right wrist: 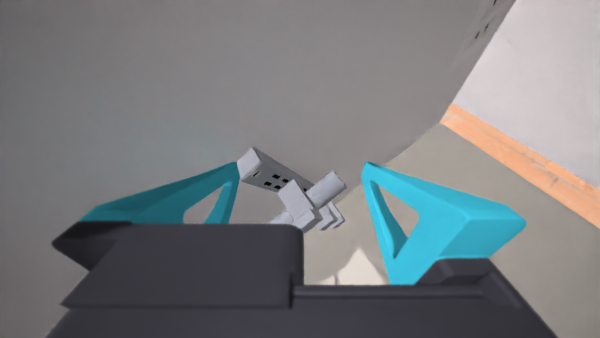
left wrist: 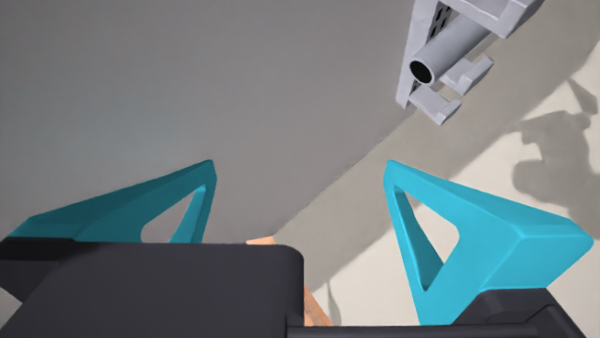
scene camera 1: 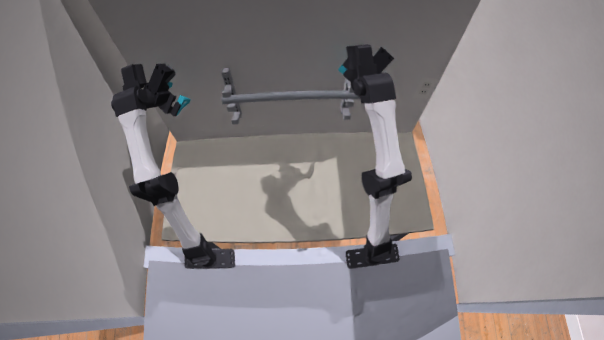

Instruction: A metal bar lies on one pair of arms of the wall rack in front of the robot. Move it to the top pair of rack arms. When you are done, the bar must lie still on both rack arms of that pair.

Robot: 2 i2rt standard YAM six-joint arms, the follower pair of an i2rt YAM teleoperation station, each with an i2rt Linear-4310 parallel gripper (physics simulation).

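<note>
A grey metal bar [scene camera 1: 290, 95] [left wrist: 452, 45] [right wrist: 327, 189] lies level across the wall rack, below the top rack arms; it appears to rest on the middle pair. The rack's left upright [scene camera 1: 226, 75] [left wrist: 406, 75] and right upright [right wrist: 250, 162] each carry several hooked arms. My left gripper [scene camera 1: 177, 94] [left wrist: 299, 169] is open and empty, to the left of the bar's left end. My right gripper [scene camera 1: 356, 67] [right wrist: 300, 169] is open, above the bar's right end, with the right rack arms between its fingers in the right wrist view but apart from them. The right gripper and forearm hide the bar's right end in scene camera 1.
The grey back wall [scene camera 1: 290, 40] stands behind the rack, with side walls at left and right [scene camera 1: 525, 150]. Outlets [scene camera 1: 425, 88] sit on the back wall at the right. A beige mat [scene camera 1: 225, 200] with arm shadows lies below, in front of the grey table [scene camera 1: 250, 300].
</note>
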